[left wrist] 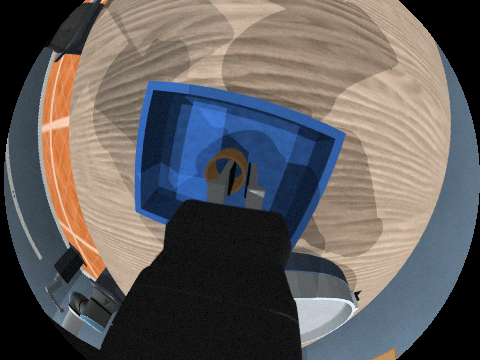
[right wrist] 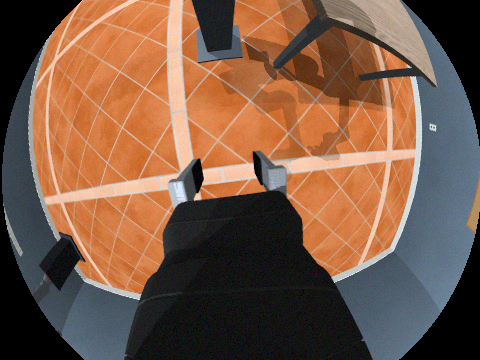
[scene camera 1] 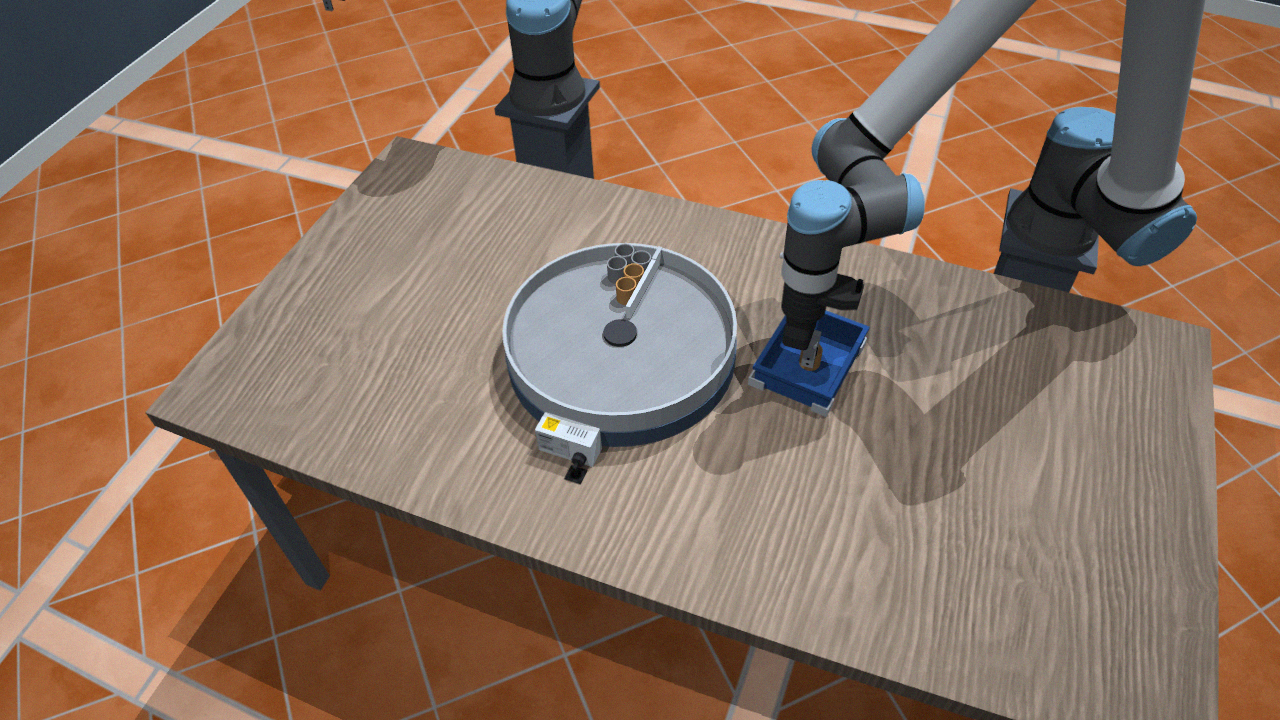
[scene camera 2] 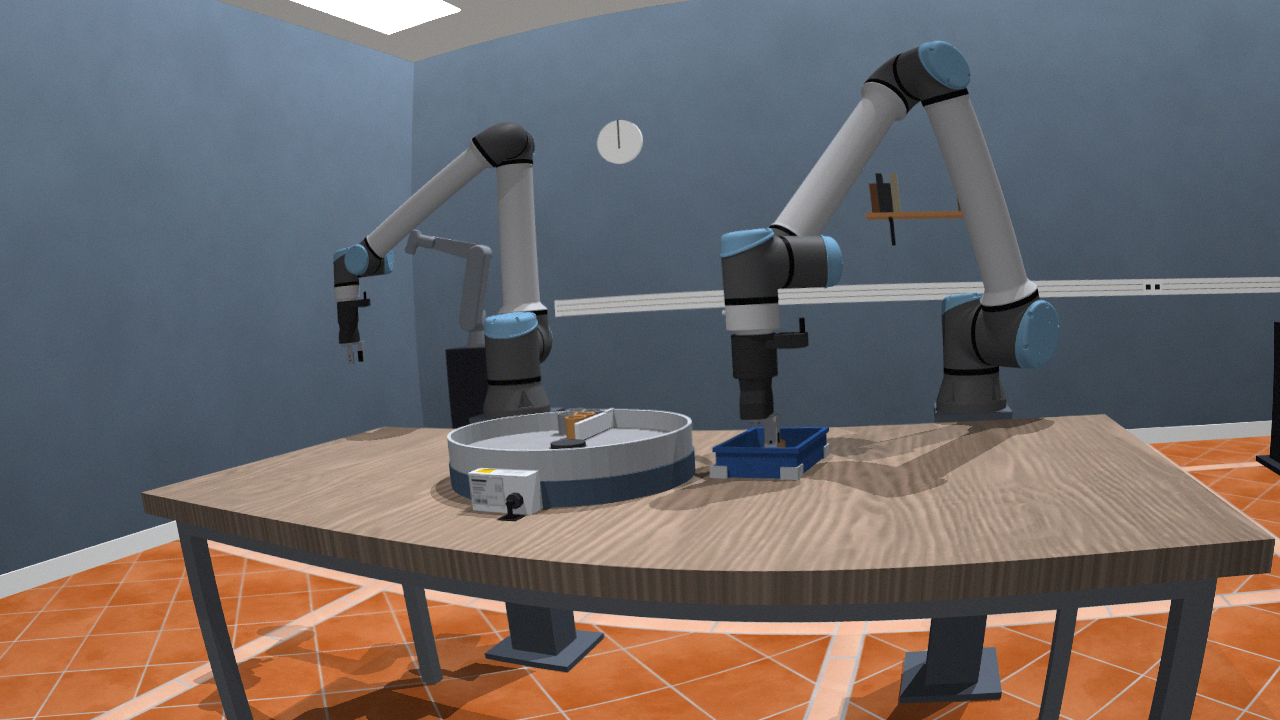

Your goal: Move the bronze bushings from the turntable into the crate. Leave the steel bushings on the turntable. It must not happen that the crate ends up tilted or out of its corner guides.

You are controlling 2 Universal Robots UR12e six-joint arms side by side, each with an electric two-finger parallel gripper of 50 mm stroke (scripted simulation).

Labels:
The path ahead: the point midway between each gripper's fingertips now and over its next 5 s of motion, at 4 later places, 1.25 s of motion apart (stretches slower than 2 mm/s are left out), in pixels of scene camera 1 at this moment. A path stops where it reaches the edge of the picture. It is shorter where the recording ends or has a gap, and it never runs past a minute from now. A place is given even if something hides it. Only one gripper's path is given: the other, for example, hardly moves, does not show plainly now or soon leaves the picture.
The left gripper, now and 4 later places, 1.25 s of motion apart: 808,361; 814,329; 696,295; 622,278; 622,288

